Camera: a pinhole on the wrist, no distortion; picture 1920 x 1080 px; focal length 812.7 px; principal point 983.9 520.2 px. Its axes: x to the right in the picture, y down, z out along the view. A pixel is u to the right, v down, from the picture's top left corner.
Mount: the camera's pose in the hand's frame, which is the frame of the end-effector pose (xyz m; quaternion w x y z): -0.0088 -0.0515 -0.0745 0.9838 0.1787 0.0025 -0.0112
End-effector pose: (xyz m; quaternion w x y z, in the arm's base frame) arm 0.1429 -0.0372 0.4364 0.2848 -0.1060 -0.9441 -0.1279
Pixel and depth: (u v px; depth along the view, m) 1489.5 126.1 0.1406
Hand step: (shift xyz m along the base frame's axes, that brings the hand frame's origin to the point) -0.1250 -0.1378 -0.0126
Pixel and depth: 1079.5 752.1 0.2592
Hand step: -0.1385 -0.0085 -0.1562
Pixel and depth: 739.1 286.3 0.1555
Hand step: -0.0225 -0.1293 -0.1034
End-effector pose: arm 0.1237 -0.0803 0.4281 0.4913 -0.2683 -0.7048 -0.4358
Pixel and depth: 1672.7 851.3 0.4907
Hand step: -0.3978 0.3539 0.3036
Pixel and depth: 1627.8 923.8 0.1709
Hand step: -0.1286 0.0771 0.0912
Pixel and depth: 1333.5 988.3 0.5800
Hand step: -0.3188 0.5247 0.1685
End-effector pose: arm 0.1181 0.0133 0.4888 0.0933 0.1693 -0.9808 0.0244
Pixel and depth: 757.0 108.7 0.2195
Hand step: 0.1288 -0.2015 -0.1008
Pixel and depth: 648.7 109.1 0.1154
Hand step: 0.1000 -0.1194 -0.0218
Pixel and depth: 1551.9 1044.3 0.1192
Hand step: -0.0739 -0.0519 -0.0472
